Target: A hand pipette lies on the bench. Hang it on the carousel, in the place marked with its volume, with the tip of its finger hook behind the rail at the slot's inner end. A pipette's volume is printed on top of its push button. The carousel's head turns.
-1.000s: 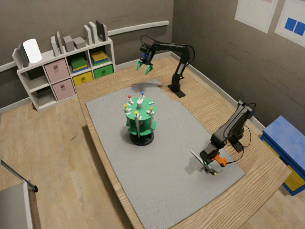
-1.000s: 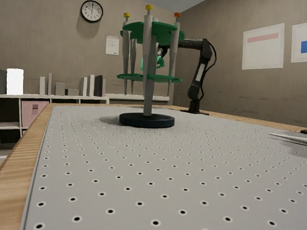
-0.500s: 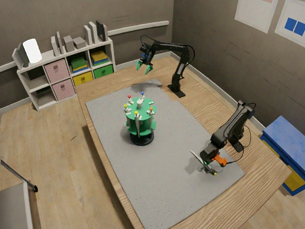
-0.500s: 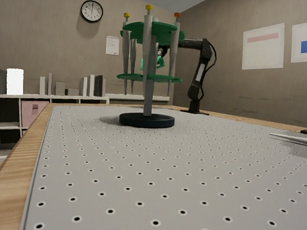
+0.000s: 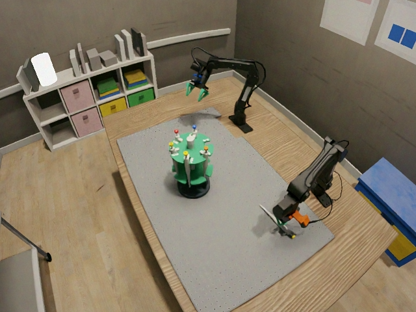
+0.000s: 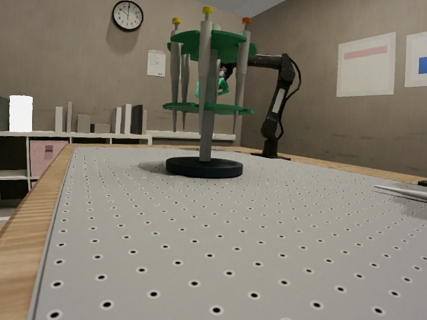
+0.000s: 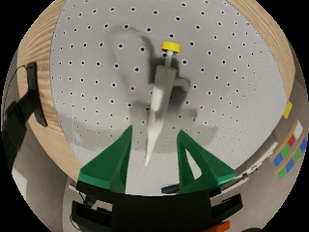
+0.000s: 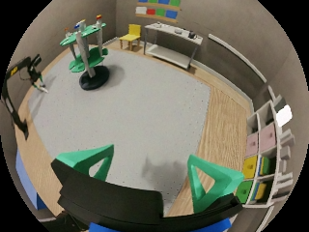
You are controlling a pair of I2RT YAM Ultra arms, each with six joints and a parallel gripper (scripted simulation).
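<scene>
Now: left hand 40 mm above the hand pipette, 20 mm to the left of it and 20 mm short of it.
</scene>
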